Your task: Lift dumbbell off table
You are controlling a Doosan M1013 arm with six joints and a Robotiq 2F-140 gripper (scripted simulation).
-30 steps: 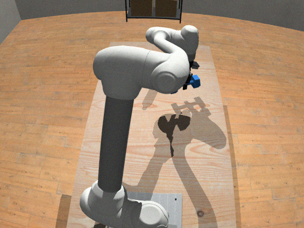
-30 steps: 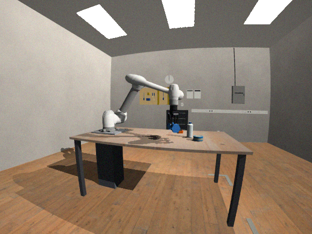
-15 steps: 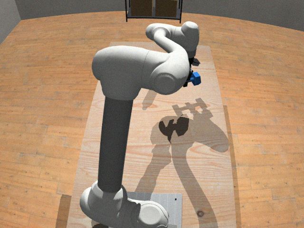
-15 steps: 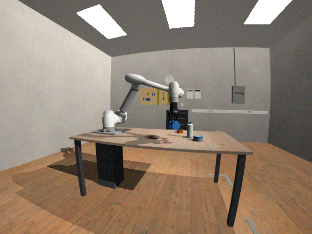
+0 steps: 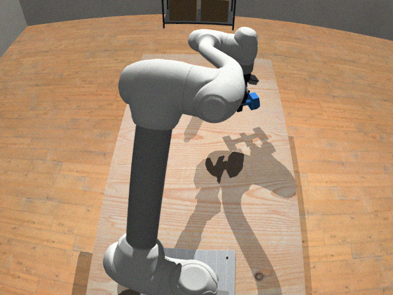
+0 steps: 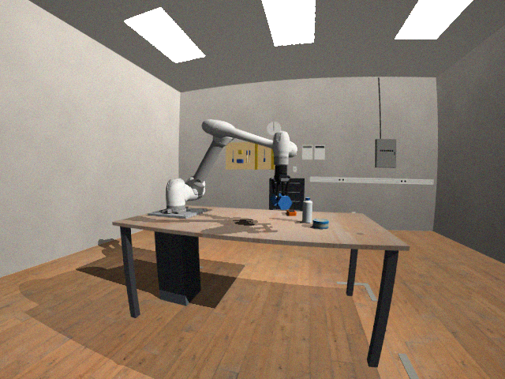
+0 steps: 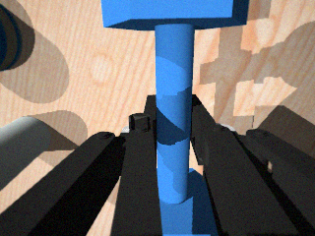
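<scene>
Right now the blue dumbbell is right at my hand. Also, from my hand: flat blue round tin: 25 cm ahead, 3 cm to the left, 14 cm below; then small orange block: 5 cm ahead, 42 cm to the left, 15 cm below; then white bottle: 17 cm ahead, 16 cm to the left, 8 cm below.
</scene>
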